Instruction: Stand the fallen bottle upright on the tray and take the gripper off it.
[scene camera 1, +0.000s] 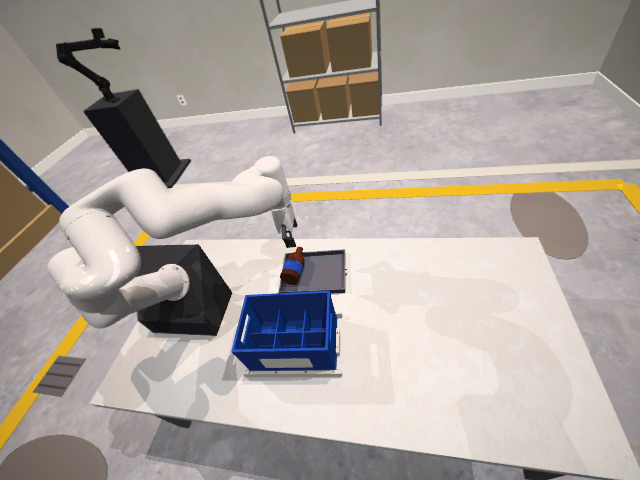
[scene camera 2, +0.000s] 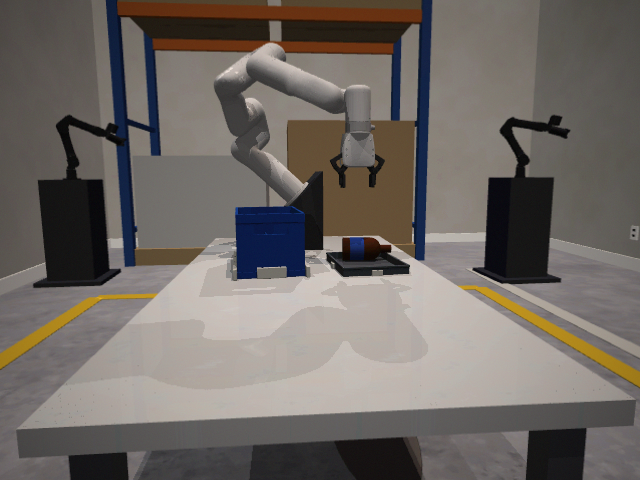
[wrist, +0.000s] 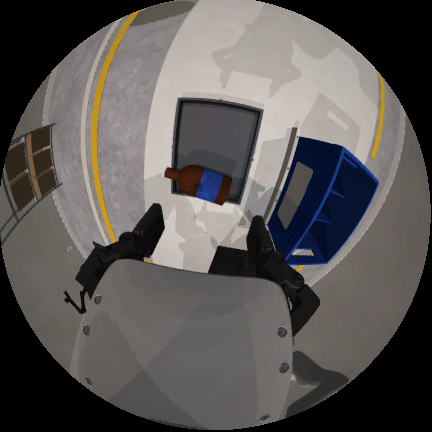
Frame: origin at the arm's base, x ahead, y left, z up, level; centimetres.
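Where they show: gripper, between the fingertips: (scene camera 1: 292, 236) (scene camera 2: 357, 187) (wrist: 205, 221); arm's base, origin of its link: (scene camera 1: 173, 282) (scene camera 2: 297, 195).
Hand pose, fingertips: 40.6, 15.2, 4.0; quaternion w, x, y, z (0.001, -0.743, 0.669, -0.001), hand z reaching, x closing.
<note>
Each offset is from my fingertips to the top centre of the thing, as dx, dy, dz. Level surfaces: height alone.
A brown bottle with a blue label @[-4.6, +4.2, -16.0] (scene camera 1: 293, 266) (scene camera 2: 357, 249) (wrist: 210, 185) lies on its side at one end of the dark grey tray @[+2.8, +1.9, -21.3] (scene camera 1: 344, 273) (scene camera 2: 356, 270) (wrist: 220, 103). In the scene camera 2 view its neck points right; in the wrist view the neck points left and reaches over the tray's rim. My gripper (scene camera 1: 291, 233) (scene camera 2: 357, 184) (wrist: 205, 221) is open and empty, with its fingers pointing down. It hangs well above the bottle and touches neither the bottle nor the tray.
A blue crate with compartments @[+0.2, -27.4, -6.4] (scene camera 1: 292, 360) (scene camera 2: 269, 253) (wrist: 307, 195) stands beside the tray on the white table @[dz -23.9] (scene camera 1: 439, 413) (scene camera 2: 320, 408). Light rails lie along the crate's foot. The arm's black base (scene camera 1: 206, 289) stands at the table's left in the scene camera 1 view.
</note>
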